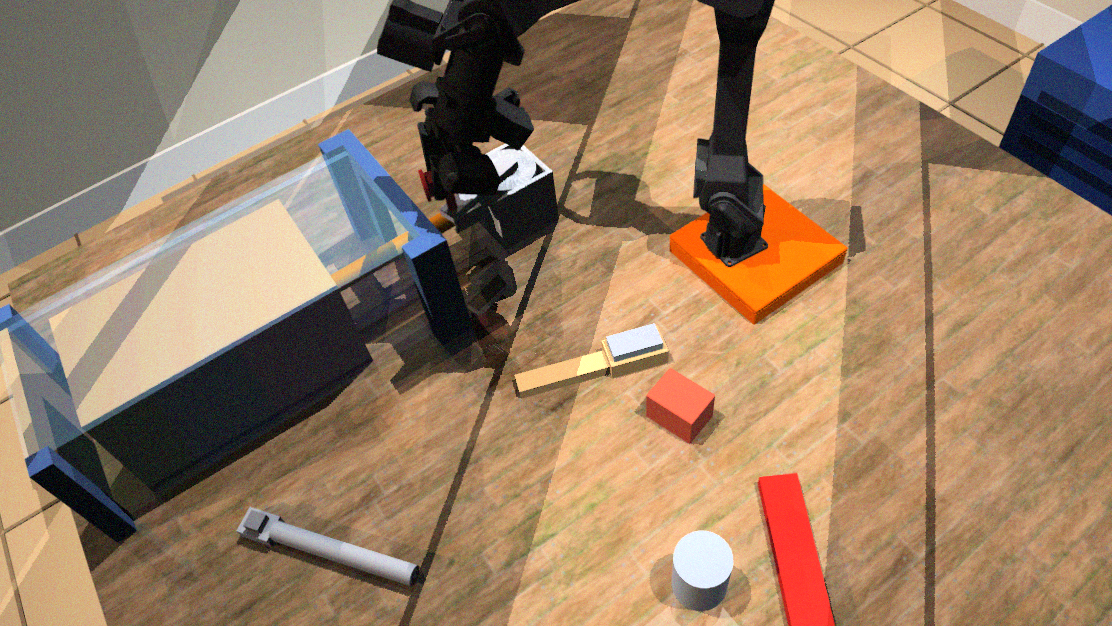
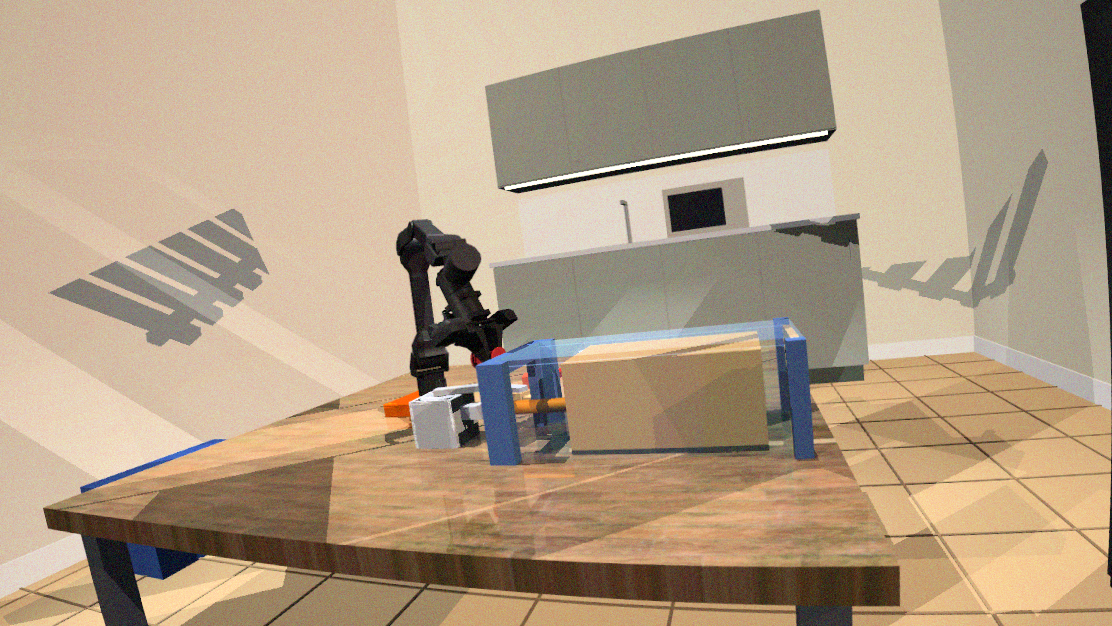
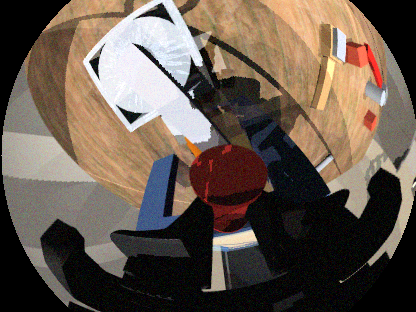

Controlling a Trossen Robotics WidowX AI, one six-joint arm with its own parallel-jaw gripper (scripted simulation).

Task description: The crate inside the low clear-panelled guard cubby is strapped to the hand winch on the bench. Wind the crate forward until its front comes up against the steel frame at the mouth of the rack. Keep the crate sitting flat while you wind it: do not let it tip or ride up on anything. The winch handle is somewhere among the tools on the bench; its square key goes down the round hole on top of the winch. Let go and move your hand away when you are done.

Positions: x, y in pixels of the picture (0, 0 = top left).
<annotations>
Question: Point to a red knob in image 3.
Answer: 229, 178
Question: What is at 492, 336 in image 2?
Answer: The gripper.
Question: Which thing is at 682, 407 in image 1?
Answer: A red cube.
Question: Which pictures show the gripper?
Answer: Image 1, image 2 and image 3: all of them.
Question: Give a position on a winch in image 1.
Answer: At 529, 204
</annotations>
